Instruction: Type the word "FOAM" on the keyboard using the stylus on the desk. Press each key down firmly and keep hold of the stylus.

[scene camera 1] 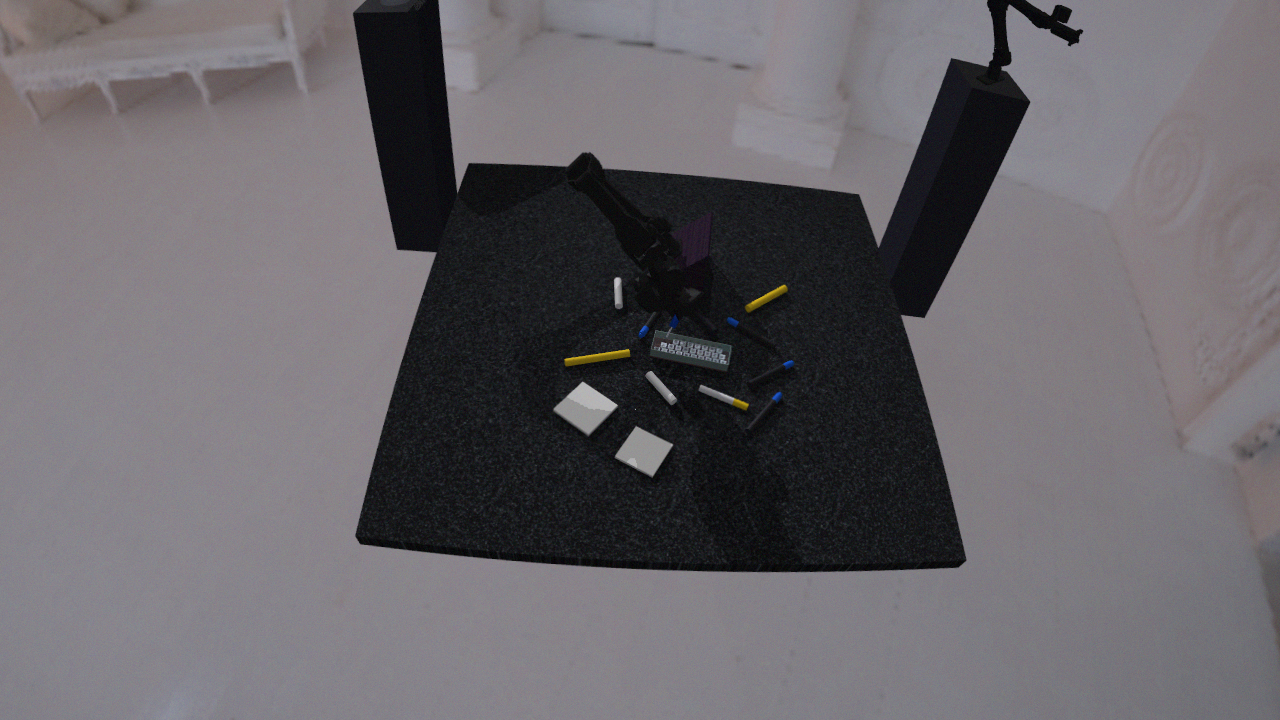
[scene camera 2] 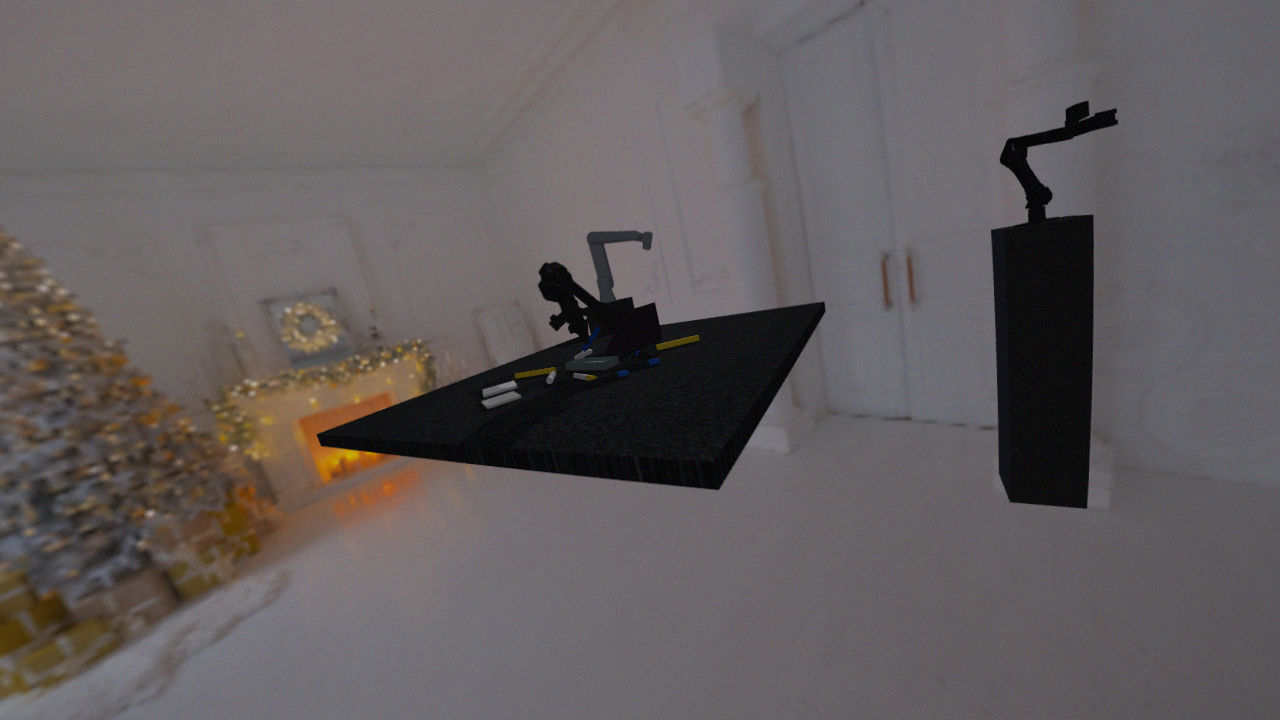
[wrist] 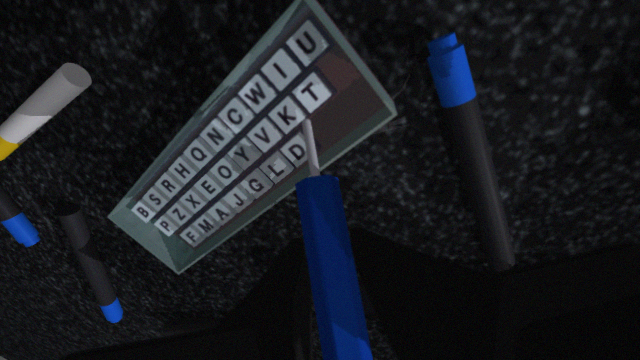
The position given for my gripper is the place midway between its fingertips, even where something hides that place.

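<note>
My gripper (scene camera 2: 587, 344) (wrist: 327, 243) visible.
</note>
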